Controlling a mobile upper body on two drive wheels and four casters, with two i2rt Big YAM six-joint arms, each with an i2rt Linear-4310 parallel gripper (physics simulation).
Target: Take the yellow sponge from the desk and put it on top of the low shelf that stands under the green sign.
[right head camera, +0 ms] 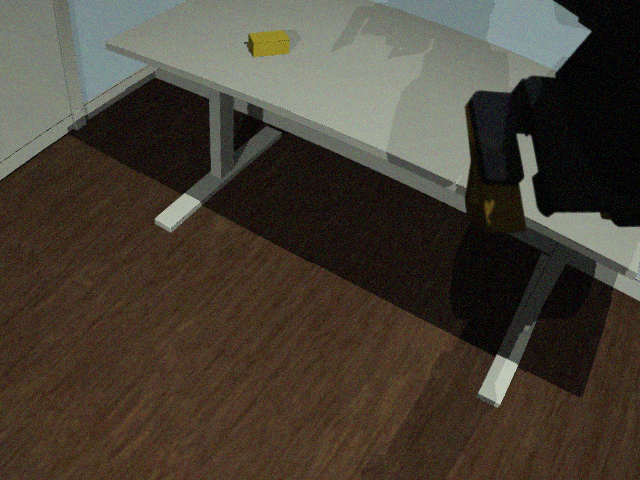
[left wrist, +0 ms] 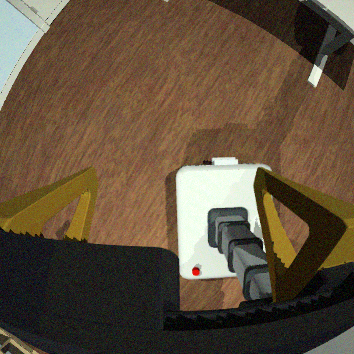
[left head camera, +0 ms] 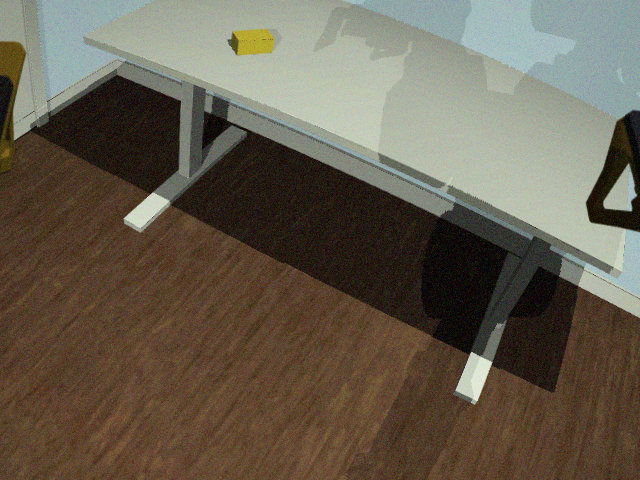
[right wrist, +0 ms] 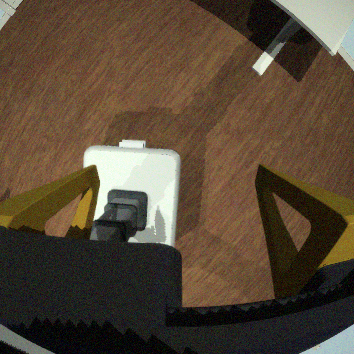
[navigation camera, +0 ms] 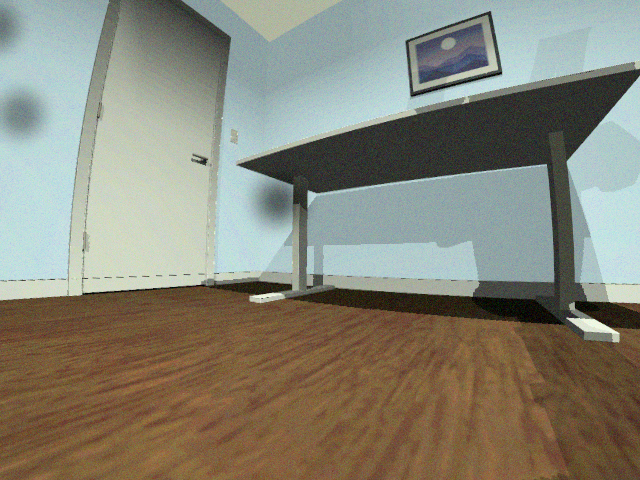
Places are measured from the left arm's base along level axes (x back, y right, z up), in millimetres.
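Pixels of known places: left gripper, fingertip midpoint: (left wrist: pixel 175 175); right gripper, fingertip midpoint: (right head camera: pixel 539 208) (left head camera: pixel 638 212) (right wrist: pixel 177 172).
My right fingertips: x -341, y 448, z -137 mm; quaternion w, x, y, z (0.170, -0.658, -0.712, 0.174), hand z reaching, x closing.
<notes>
Behind a point stands the place of what it marks.
The yellow sponge (left head camera: pixel 252 42) @[z -652, x -1524, y 253 mm] (right head camera: pixel 268 43) @[z -651, x -1525, y 254 mm] lies on the desk (left head camera: pixel 320 103) @[z -690, x -1295, y 418 mm] (right head camera: pixel 341 103) @[z -690, x -1298, y 441 mm] (navigation camera: pixel 439 139) @[z -715, x -1288, y 694 mm], toward the desk's left end in both head camera views. My left gripper (left wrist: pixel 175 175) @[z -131, x -352, y -1 mm] is open with nothing between its fingers, above the floor and the robot's base. My right gripper (right wrist: pixel 177 172) @[z -137, x -341, y 448 mm] is open and empty, also above the floor beside the base. In the head camera views both grippers are partly seen at the picture edges, well away from the sponge. The low shelf and the green sign do not show in the current views.
The desk stands on two grey legs (left head camera: pixel 191 129) @[z -1159, x -1811, y 92 mm] (navigation camera: pixel 561 222) @[z -1065, x -1149, y 1102 mm] with feet (left head camera: pixel 147 211) (navigation camera: pixel 591 328) reaching out over the wooden floor. A closed door (navigation camera: pixel 155 155) @[z -554, x -1810, y -851 mm] is at the left in the navigation view. A framed picture (navigation camera: pixel 453 53) @[z 85, x -1688, y 1047 mm] hangs above the desk. The robot's white base (left wrist: pixel 200 195) @[z -1150, x -171, y 87 mm] (right wrist: pixel 160 175) @[z -1150, x -191, y 391 mm] shows below the wrists.
</notes>
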